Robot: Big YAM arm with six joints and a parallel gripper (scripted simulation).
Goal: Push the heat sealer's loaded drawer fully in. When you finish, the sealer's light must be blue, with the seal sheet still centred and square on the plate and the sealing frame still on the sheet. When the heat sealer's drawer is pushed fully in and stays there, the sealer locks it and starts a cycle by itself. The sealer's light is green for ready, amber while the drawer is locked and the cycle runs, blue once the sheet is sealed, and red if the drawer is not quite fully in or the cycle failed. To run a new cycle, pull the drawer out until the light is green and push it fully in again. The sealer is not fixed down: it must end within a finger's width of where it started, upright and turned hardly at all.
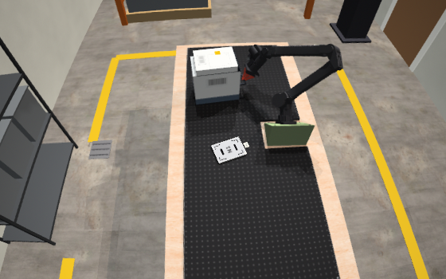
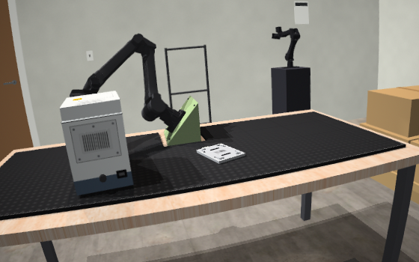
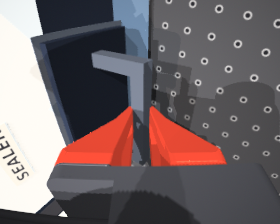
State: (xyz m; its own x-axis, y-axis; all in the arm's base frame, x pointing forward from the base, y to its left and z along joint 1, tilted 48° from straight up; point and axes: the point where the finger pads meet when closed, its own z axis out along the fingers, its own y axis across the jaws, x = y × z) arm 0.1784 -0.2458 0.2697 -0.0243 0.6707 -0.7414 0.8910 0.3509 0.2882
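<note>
Right now the dark sealer drawer is 11 cm ahead of my hand and 1 cm below it. From my hand the other things lie so: white tag (6 cm ahead, 43 cm to the left, 9 cm below).
</note>
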